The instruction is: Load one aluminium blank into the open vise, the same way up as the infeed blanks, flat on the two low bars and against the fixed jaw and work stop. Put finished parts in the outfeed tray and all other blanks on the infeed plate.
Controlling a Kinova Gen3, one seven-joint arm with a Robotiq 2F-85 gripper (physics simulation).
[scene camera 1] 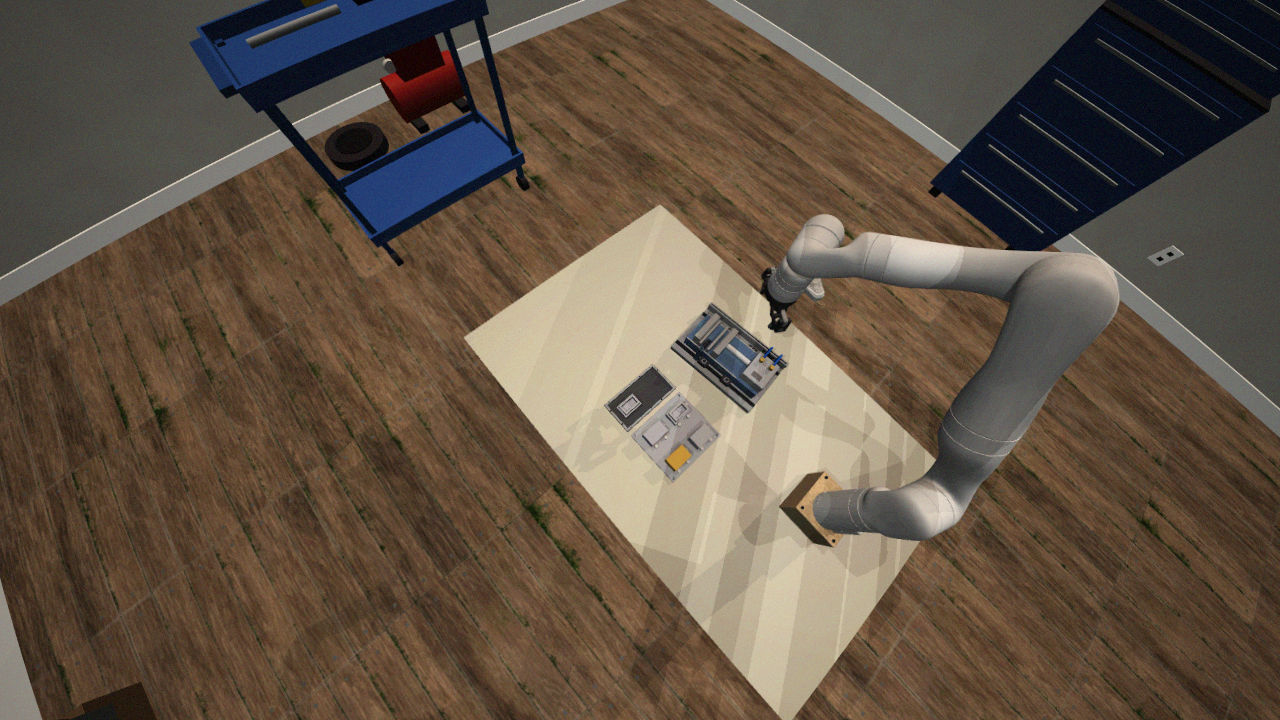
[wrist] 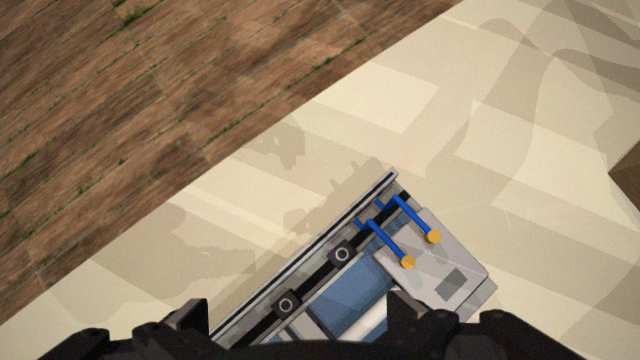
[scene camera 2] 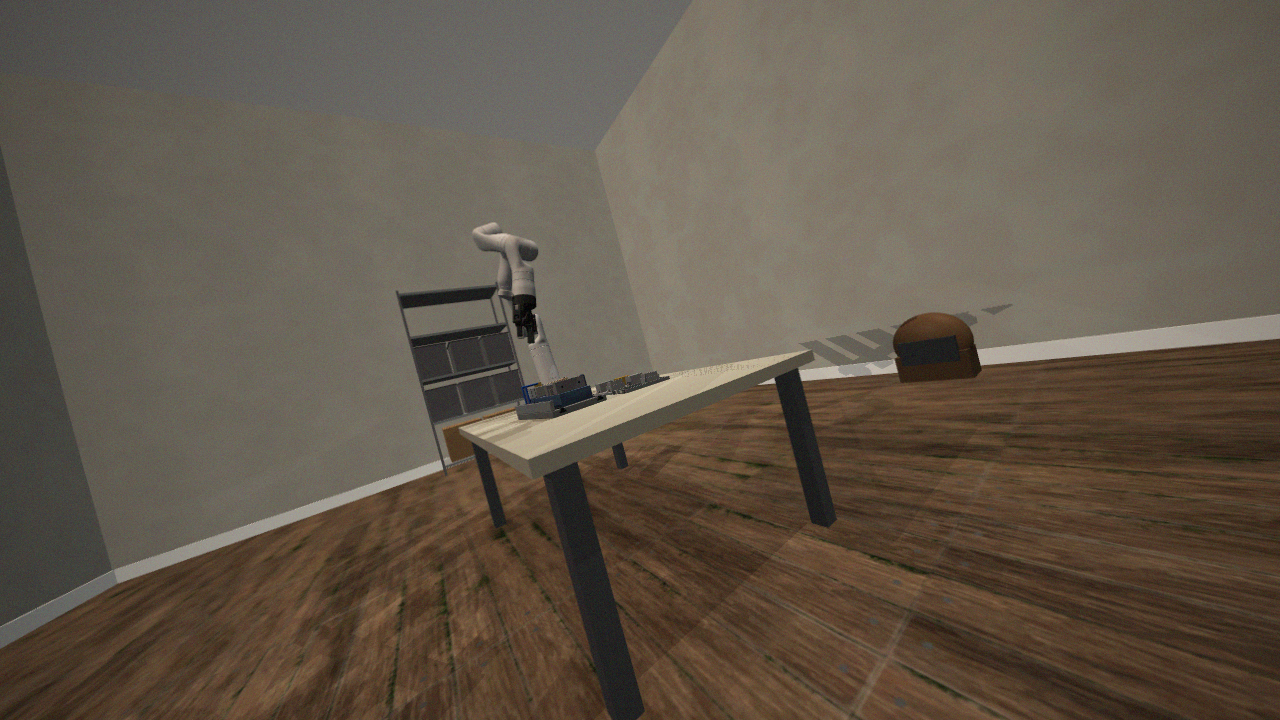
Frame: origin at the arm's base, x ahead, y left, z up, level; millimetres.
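Where they show: gripper, fingertip midpoint: (scene camera 1: 767,309) (wrist: 298,316) (scene camera 2: 526,341); arm's base, origin of the base link: (scene camera 1: 829,510) (scene camera 2: 551,382).
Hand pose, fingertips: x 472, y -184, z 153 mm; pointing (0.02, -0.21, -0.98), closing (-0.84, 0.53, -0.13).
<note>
Things, the pixels of their centre, and the offset from my fingertips. Level surfaces: height alone.
- vise, body centre: (wrist: 353,322) (scene camera 1: 731,353) (scene camera 2: 556,396) dx -6, dy +52, dz -201 mm
- infeed plate, body centre: (scene camera 1: 676,435) dx -78, dy +333, dz -246 mm
- plain grey blank, body centre: (scene camera 1: 655,433) (scene camera 2: 634,379) dx -36, dy +379, dz -224 mm
- grey block, body centre: (scene camera 1: 700,436) (scene camera 2: 604,386) dx -125, dy +286, dz -224 mm
- grey part with a recessed outline, body centre: (scene camera 1: 678,412) (scene camera 2: 615,385) dx -34, dy +289, dz -225 mm
- orange block, body centre: (scene camera 1: 677,458) dx -127, dy +375, dz -224 mm
- pale part, body centre: (scene camera 1: 629,405) (scene camera 2: 649,377) dx +70, dy +383, dz -227 mm
- vise's grey end block, body centre: (wrist: 427,264) (scene camera 1: 759,371) (scene camera 2: 544,390) dx -101, dy +45, dz -172 mm
- cream table, its level: dz -250 mm
My gripper (scene camera 1: 773,304) (scene camera 2: 526,333) (wrist: 298,316) is open and empty, high above the table beside the vise. The vise (scene camera 1: 733,356) (scene camera 2: 556,399) (wrist: 352,282) has a blue bed and grey jaws; my gripper hides part of it in the wrist view. The infeed plate (scene camera 1: 680,436) bears a plain grey blank (scene camera 1: 656,434), another grey block (scene camera 1: 704,437), a grey part with a recessed outline (scene camera 1: 678,411) and an orange block (scene camera 1: 678,458). The dark outfeed tray (scene camera 1: 650,385) holds one pale part (scene camera 1: 629,405) with a rectangular outline. Which sides face up is too small to tell.
Two blue hoses with orange tips (wrist: 407,261) (wrist: 433,236) reach over the vise's grey end block (wrist: 450,262). The arm's wooden base block (scene camera 1: 801,507) stands on the cream table (scene camera 1: 572,313) (scene camera 2: 716,385). A blue cart (scene camera 1: 429,179) and blue drawers (scene camera 1: 1074,134) stand beyond.
</note>
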